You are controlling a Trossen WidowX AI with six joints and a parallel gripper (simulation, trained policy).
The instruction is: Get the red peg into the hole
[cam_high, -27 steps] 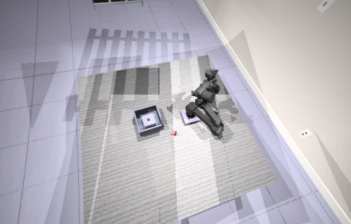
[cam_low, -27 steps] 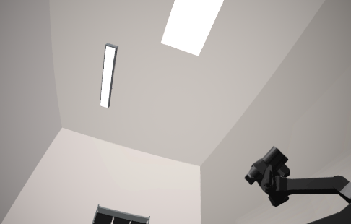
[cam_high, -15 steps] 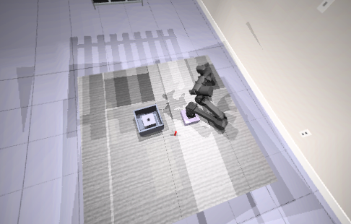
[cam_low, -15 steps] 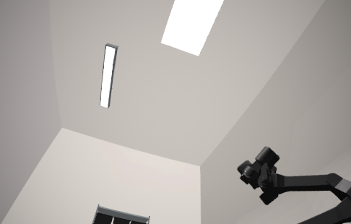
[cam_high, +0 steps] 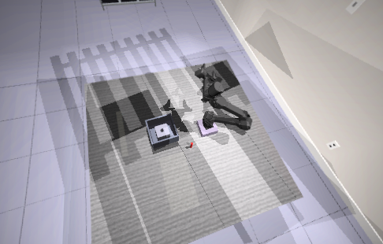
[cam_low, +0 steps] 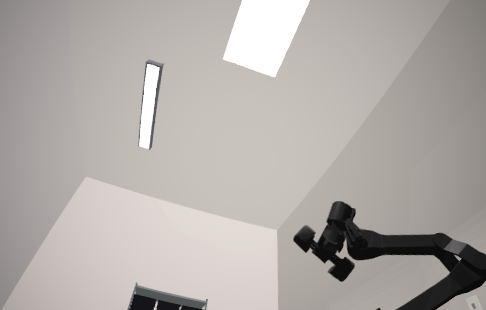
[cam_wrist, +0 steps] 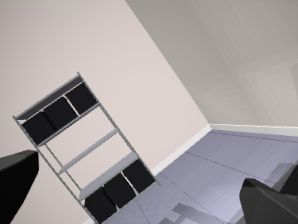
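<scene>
Right now the red peg is 22 cm ahead of my gripper tip, 31 cm to the left of it and 38 cm below it. The rest, counted from my gripper tip: pale plate: 37 cm ahead, 14 cm to the left, 37 cm below; box: 37 cm ahead, 14 cm to the left, 39 cm below.
</scene>
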